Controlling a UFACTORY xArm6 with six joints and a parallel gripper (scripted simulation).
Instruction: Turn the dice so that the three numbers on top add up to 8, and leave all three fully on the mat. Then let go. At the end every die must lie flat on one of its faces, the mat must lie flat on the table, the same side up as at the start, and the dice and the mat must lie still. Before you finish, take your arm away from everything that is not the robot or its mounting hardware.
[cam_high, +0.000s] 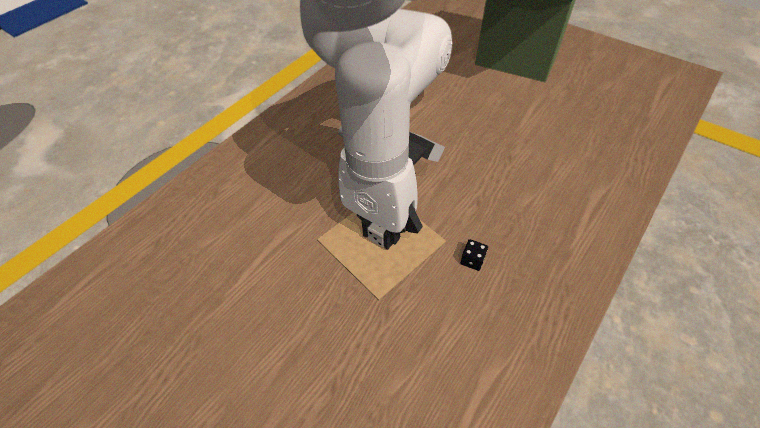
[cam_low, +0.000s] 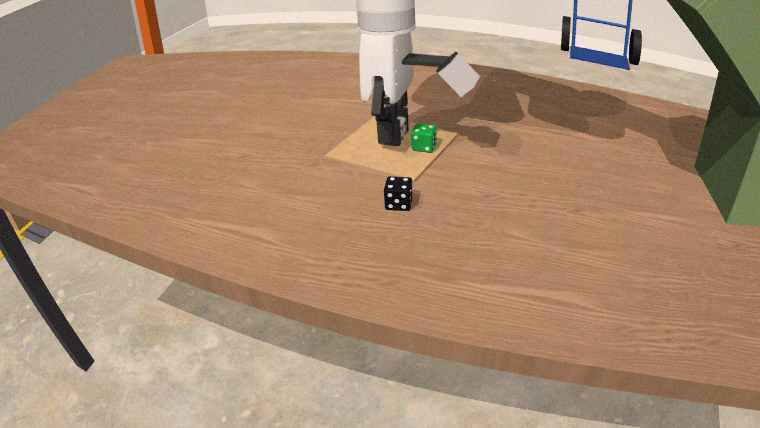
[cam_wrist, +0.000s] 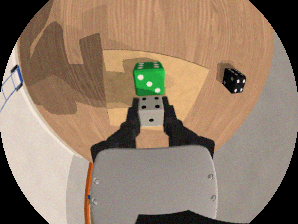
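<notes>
The white die is 10 mm below my hand. The rest, counted from my hand: tan mat: 30 mm below; green die: 40 mm behind, 10 mm to the right, 10 mm below; black die: 70 mm behind, 120 mm to the left, 20 mm below.
</notes>
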